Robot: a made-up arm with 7 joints. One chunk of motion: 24 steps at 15 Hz.
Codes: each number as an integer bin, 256 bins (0 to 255) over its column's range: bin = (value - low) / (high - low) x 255, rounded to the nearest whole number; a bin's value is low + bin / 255 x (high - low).
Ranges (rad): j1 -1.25..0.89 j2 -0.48..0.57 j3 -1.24..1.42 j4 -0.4..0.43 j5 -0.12..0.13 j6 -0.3..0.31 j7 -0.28..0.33
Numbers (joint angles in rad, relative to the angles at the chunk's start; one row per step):
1: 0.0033 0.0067 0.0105 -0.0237 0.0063 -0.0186 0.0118
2: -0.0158 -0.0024 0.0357 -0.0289 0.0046 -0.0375 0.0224
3: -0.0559 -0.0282 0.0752 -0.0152 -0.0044 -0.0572 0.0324
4: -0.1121 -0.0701 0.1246 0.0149 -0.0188 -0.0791 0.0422
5: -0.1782 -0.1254 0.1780 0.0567 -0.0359 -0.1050 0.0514
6: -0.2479 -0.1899 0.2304 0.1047 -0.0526 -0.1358 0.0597
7: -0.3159 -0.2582 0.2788 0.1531 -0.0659 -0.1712 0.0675
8: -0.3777 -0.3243 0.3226 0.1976 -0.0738 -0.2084 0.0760
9: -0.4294 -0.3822 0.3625 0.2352 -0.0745 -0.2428 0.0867
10: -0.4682 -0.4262 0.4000 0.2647 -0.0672 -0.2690 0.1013
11: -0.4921 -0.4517 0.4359 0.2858 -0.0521 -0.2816 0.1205
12: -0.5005 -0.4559 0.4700 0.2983 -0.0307 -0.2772 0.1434
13: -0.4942 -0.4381 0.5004 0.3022 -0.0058 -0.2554 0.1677
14: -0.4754 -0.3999 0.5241 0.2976 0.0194 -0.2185 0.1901
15: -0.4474 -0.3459 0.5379 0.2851 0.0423 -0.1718 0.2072
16: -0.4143 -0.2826 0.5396 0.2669 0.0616 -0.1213 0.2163
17: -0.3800 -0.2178 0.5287 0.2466 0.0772 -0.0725 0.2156
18: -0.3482 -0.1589 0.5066 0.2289 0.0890 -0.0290 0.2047
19: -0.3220 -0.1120 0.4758 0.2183 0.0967 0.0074 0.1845
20: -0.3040 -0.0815 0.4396 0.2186 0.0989 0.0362 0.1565
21: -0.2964 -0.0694 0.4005 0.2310 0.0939 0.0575 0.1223
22: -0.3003 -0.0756 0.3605 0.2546 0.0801 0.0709 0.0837
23: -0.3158 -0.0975 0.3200 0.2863 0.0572 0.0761 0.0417
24: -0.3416 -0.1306 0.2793 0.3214 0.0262 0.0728 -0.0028
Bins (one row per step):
1: 149 118 120 116 129 118 122
2: 147 116 122 114 127 110 126
3: 142 110 126 118 118 101 131
4: 136 100 131 127 103 92 135
5: 128 86 136 140 86 82 139
6: 119 70 141 155 69 69 142
7: 111 54 146 170 55 54 145
8: 104 38 150 184 47 38 149
9: 98 24 154 195 46 24 153
10: 93 13 157 204 54 13 159
11: 90 7 161 211 69 8 167
12: 89 6 164 215 91 10 177
13: 90 10 167 216 116 19 187
14: 92 19 169 214 142 34 197
15: 96 33 170 210 166 54 204
16: 100 48 171 205 185 75 207
17: 104 64 170 199 201 95 207
18: 107 78 167 193 213 113 203
19: 111 89 164 190 221 129 194
20: 113 97 161 190 223 141 182
21: 114 100 157 194 218 149 168
22: 113 98 153 201 204 155 152
23: 111 93 150 211 181 157 134
24: 108 85 146 222 149 156 116

